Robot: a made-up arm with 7 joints.
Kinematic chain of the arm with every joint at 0, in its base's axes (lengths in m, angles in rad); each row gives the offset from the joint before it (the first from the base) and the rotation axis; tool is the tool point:
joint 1: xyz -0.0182 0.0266 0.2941 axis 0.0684 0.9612 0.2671
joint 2: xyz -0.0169 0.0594 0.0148 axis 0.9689 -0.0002 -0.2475
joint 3: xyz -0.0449 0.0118 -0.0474 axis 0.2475 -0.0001 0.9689
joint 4: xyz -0.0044 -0.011 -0.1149 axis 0.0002 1 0
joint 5: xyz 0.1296 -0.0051 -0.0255 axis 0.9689 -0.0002 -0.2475
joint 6: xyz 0.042 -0.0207 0.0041 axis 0.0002 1 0
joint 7: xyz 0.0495 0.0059 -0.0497 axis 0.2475 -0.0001 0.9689
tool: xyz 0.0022 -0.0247 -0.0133
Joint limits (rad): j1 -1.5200..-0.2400 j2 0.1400..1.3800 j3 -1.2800..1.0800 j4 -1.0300..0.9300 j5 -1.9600..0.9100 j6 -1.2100..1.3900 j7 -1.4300..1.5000
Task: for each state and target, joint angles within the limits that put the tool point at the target. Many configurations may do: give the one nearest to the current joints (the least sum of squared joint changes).
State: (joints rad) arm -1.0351 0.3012 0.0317 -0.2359 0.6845 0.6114 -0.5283
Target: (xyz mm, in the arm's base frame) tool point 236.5 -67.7 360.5
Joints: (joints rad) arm -1.5200 0.1400 -0.3286 0.0222 0.5727 0.3342 -0.3898
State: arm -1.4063 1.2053 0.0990 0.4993 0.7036 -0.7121 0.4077
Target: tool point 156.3 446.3 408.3
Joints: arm -1.0874 1.3800 0.6616 0.9300 0.8703 -0.3265 0.3938
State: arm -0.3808 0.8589 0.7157 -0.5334 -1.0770 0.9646 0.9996
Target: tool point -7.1 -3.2 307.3
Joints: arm -0.6347 0.2675 -0.1015 -1.0300 -1.7560 0.8294 0.8351
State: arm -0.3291 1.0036 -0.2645 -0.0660 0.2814 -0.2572 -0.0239
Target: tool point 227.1 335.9 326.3
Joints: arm -0.5816 1.3800 0.1920 0.3846 0.3957 -0.1735 0.0414
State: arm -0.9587 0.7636 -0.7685 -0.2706 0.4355 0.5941 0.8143
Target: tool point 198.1 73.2 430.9
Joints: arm -1.4479 0.9367 -0.2976 -0.4277 0.5799 0.5431 0.8689
